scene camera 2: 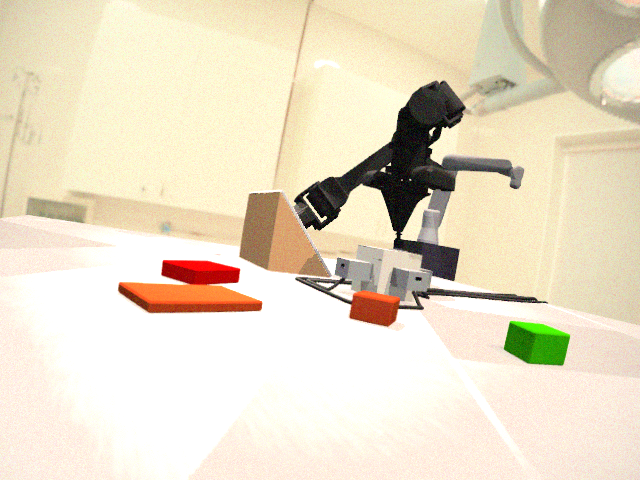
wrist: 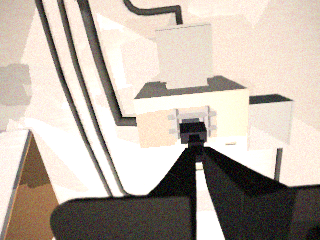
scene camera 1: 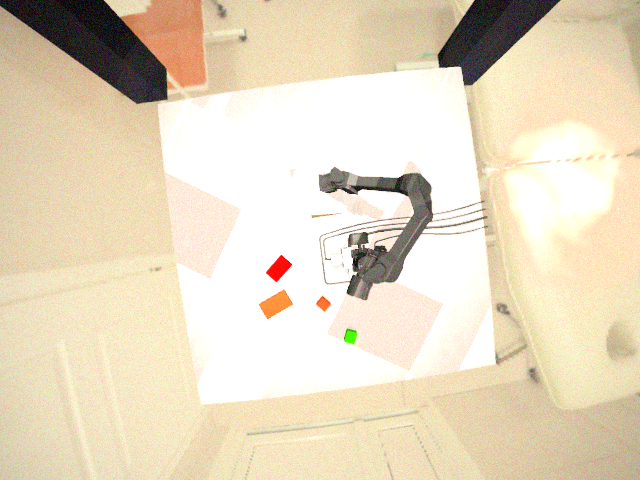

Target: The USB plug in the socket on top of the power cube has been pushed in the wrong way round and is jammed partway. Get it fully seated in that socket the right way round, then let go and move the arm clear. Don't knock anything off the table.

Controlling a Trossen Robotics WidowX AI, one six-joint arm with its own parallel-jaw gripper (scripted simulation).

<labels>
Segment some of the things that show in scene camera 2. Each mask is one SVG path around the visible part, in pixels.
My gripper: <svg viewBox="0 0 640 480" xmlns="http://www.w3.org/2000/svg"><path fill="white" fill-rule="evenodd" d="M413 135L396 135L394 142L389 143L388 147L393 149L391 165L385 166L385 172L381 170L368 171L363 175L362 186L381 191L393 231L396 232L404 231L418 202L426 196L431 196L431 193L428 193L428 188L431 190L440 189L441 191L455 192L456 179L454 174L431 159L433 149L427 147L428 141L426 139Z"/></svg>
A red block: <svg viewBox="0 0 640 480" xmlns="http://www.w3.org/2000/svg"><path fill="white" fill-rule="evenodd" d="M162 261L161 275L163 277L190 285L238 283L240 280L239 267L209 260Z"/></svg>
A flat orange slab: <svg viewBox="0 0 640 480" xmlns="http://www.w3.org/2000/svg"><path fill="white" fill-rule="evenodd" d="M117 290L149 314L262 311L263 302L226 287L215 285L119 282Z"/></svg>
A small orange block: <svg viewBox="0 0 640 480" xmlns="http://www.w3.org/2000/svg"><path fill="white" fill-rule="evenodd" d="M353 294L349 319L387 327L397 320L400 304L399 298L369 291L360 291Z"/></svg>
A green cube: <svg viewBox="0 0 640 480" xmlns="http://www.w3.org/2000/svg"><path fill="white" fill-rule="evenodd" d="M509 322L504 345L506 352L509 352L511 355L513 354L527 364L564 365L570 334L539 323Z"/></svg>
</labels>
